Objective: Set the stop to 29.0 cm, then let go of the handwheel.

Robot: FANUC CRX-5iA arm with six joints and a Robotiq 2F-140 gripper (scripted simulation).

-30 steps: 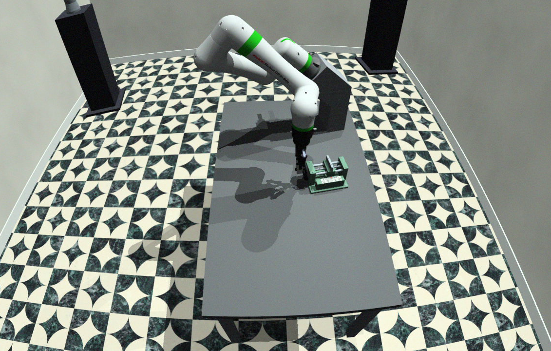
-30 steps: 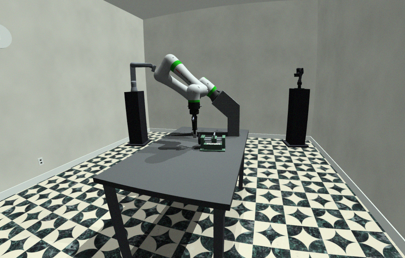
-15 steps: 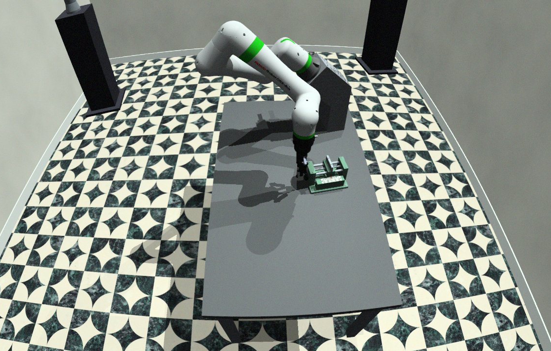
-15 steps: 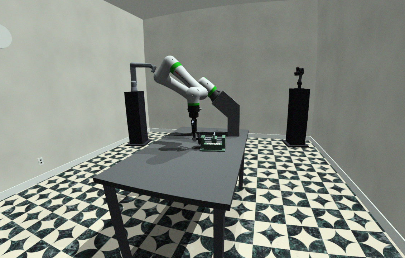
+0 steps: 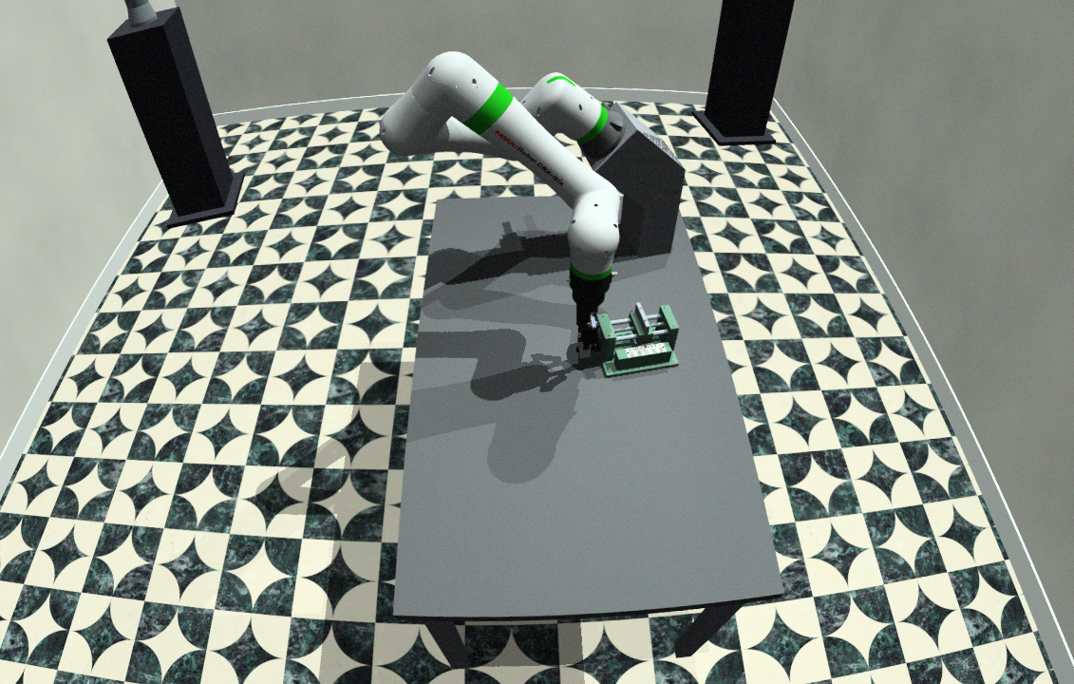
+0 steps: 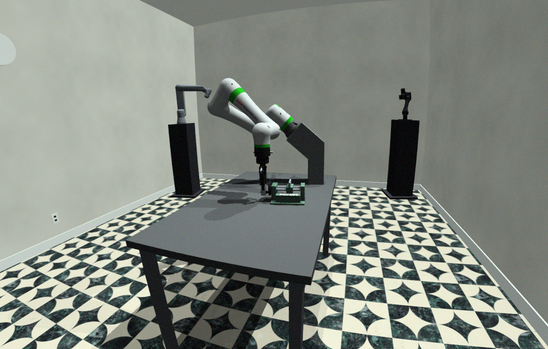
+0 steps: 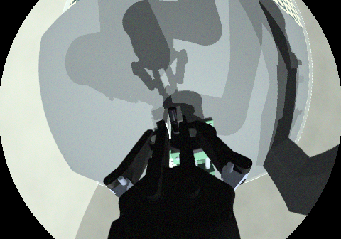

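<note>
Right now the black handwheel is 2 cm to the left of my hand, 1 cm below it and 1 cm behind it. Round my hand: green stop fixture: 16 cm to the left, 2 cm above, 1 cm behind.
</note>
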